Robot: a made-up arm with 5 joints.
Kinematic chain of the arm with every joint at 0, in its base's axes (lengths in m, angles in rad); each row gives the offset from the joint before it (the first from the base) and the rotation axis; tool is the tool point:
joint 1: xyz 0 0 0.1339 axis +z
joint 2: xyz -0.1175 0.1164 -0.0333 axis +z
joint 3: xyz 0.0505 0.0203 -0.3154 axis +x
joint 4: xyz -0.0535 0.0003 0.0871 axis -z
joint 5: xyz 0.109 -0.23 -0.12 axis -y
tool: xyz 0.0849 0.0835 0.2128
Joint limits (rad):
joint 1: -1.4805..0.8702
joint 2: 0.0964..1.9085
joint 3: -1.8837..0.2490
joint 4: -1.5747..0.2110
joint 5: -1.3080..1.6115
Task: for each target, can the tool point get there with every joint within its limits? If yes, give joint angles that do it. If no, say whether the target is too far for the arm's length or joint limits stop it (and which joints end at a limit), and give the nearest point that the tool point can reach.
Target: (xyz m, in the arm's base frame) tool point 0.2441 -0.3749 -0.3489
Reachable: no: joint limits stop it (at a limit: joint 1, joint 2, joint 5) | nearest point 0.2070 -0.2165 -0.3073 | short by 0.168 m
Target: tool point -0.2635 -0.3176 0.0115
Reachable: no: joint limits stop it (at a limit: joint 1, joint 2, joint 4) | nearest point -0.2645 -0.2082 -0.0659 | short by 0.134 m
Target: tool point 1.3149 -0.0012 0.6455
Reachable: no: too far | nearest point 0.4029 0.0959 0.0032 | short by 1.120 m
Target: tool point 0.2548 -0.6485 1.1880
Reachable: no: too far | nearest point 0.1774 -0.1595 0.0068 | short by 1.281 m
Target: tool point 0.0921 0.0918 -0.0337
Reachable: yes | joints -0.5252 0.6637 0.0876 -0.5986 0.6189
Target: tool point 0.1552 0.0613 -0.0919
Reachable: yes | joints -1.1221 0.7404 -0.2424 -1.4092 1.3189
